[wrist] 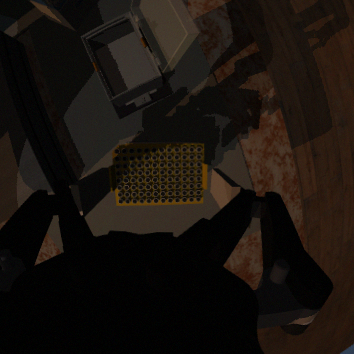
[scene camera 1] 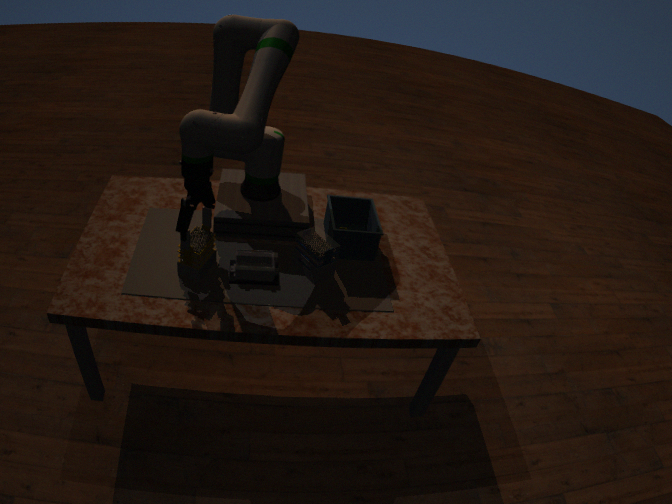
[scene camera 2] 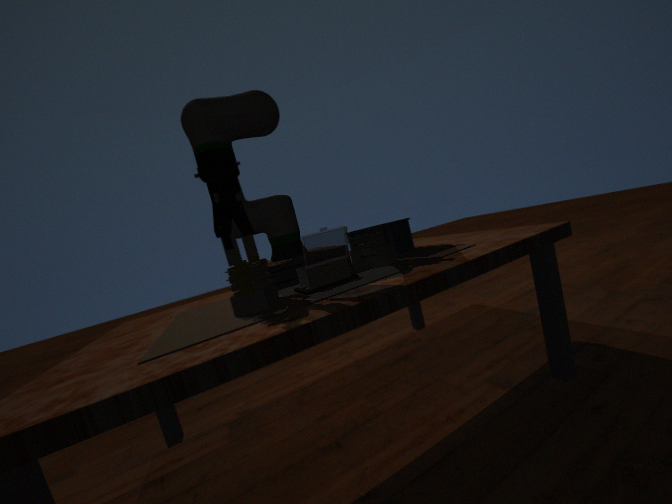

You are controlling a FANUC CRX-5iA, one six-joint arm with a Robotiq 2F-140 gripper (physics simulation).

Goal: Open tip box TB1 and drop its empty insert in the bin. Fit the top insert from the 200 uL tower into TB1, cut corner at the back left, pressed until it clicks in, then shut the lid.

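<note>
The yellow 200 uL tower (scene camera 1: pixel 197 250) (scene camera 2: pixel 245 277) stands at the left of the mat. Its top insert (wrist: pixel 160 162) shows a grid of holes in the wrist view; I cannot make out its cut corner. My gripper (scene camera 1: pixel 195 234) (scene camera 2: pixel 242 256) (wrist: pixel 159 179) is open and points down over this tower, one finger at each short side of the top insert, with nothing gripped. Tip box TB1 (scene camera 1: pixel 256 272) (scene camera 2: pixel 327 273) (wrist: pixel 103 76) stands open, its lid (scene camera 2: pixel 325 237) (wrist: pixel 167 32) raised. No insert shows inside it; its light grey floor is visible.
A dark blue-grey bin (scene camera 1: pixel 352 244) (scene camera 2: pixel 401 233) stands right of the robot base, with a small yellow bit inside. A blue-grey tower (scene camera 1: pixel 317 249) (scene camera 2: pixel 374 252) stands between TB1 and the bin. The base block (scene camera 1: pixel 263 214) lies behind the mat (scene camera 1: pixel 149 260). The light is dim.
</note>
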